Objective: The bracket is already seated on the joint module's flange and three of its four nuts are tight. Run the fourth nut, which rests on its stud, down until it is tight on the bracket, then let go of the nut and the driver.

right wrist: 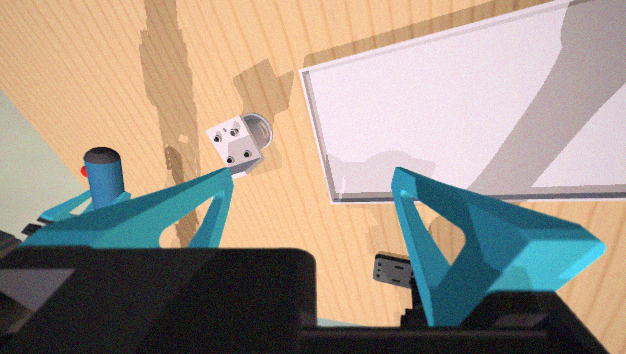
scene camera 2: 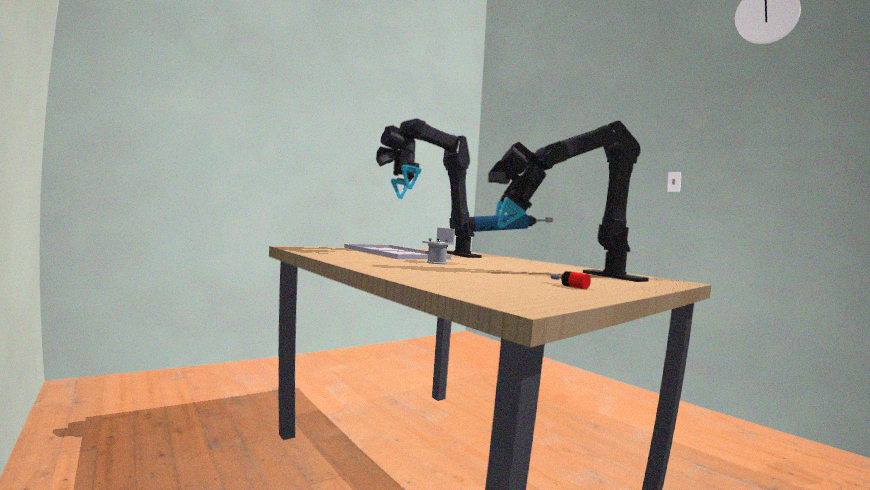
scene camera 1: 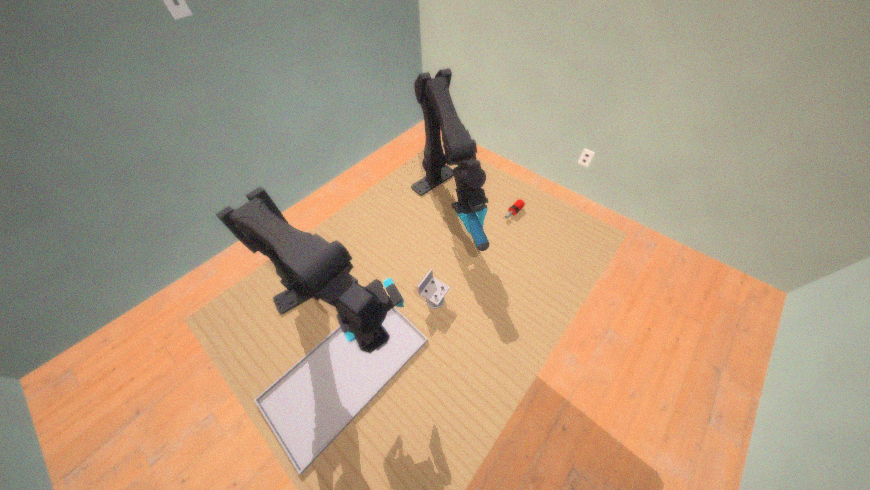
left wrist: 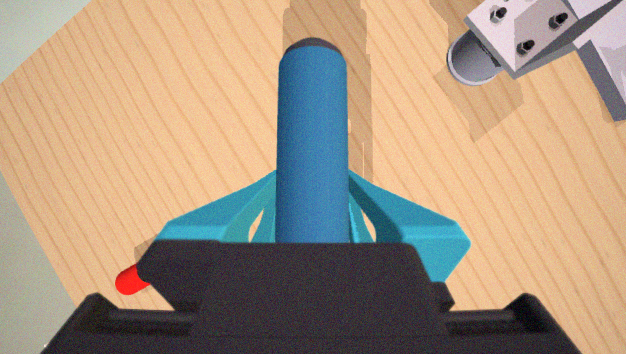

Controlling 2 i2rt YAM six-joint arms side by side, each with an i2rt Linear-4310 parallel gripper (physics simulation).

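Frame: origin at the left arm's base, x ahead, y left, z up, level; millimetres.
Where they show: left gripper, fingertip midpoint: (right wrist: 116,188) (scene camera 2: 496,227) (scene camera 1: 475,230) (left wrist: 312,177); right gripper, fingertip midpoint: (right wrist: 312,176) (scene camera 2: 404,193); left arm's base at its link origin: (scene camera 2: 614,276) (scene camera 1: 433,180); right arm's base at its link origin: (scene camera 2: 462,255).
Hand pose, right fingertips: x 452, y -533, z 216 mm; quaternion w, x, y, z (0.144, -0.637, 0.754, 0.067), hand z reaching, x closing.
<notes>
Each offset is from my right fingertips to the top centre of the thing.
My left gripper (scene camera 1: 473,220) (scene camera 2: 512,213) (left wrist: 312,177) is shut on the blue driver {dx -124, dy +412, dz -50 mm} (scene camera 1: 477,236) (scene camera 2: 490,223) (left wrist: 312,125) (right wrist: 104,180). It holds the driver roughly level above the table, its metal bit pointing right in scene camera 2, apart from the bracket. The pale bracket (scene camera 1: 436,292) (scene camera 2: 445,234) (left wrist: 540,37) (right wrist: 227,144) sits on the grey joint module {dx -37, dy +177, dz -142 mm} (scene camera 2: 437,252) (left wrist: 471,61) (right wrist: 260,131). Four dark studs with nuts show on it in the right wrist view; which nut is loose I cannot tell. My right gripper (scene camera 2: 404,183) (right wrist: 312,176) is open and empty, high above the table.
A red screwdriver {dx -109, dy +640, dz -182 mm} (scene camera 1: 516,206) (scene camera 2: 577,280) (left wrist: 128,281) lies on the table near the left arm's base. A shallow pale tray {dx -42, dy -142, dz -200 mm} (scene camera 1: 278,435) (scene camera 2: 389,250) (right wrist: 317,137) lies beside the joint module, below the right gripper. The right arm's base plate (right wrist: 392,269) stands near the tray.
</notes>
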